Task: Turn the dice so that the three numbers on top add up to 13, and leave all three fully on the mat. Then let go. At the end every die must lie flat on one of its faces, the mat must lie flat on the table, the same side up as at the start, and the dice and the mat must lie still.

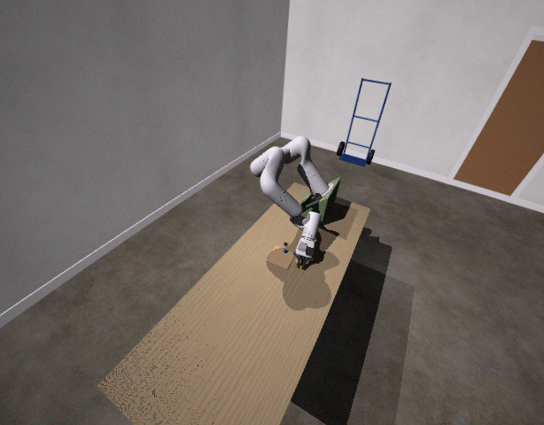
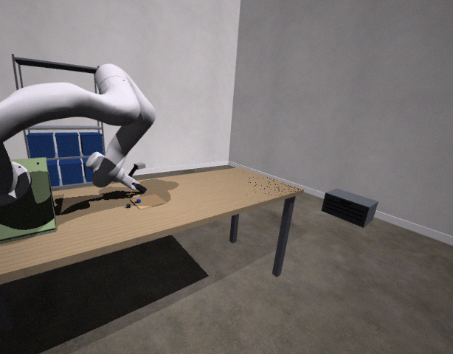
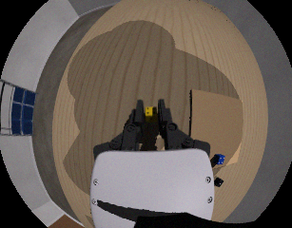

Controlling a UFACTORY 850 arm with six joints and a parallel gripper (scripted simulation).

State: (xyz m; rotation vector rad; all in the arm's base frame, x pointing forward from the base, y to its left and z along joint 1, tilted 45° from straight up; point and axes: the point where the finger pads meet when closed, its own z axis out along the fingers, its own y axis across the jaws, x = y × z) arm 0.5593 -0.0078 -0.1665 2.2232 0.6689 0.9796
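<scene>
Right now the blue die is 13 cm to the right of my hand, 5 cm behind it and 1 cm below it. From my hand the other things lie so: black die (16 cm to the right, 11 cm behind, 2 cm below); then tan mat (13 cm to the right, 2 cm below); then yellow die (2 cm below, 1 cm ahead).
</scene>
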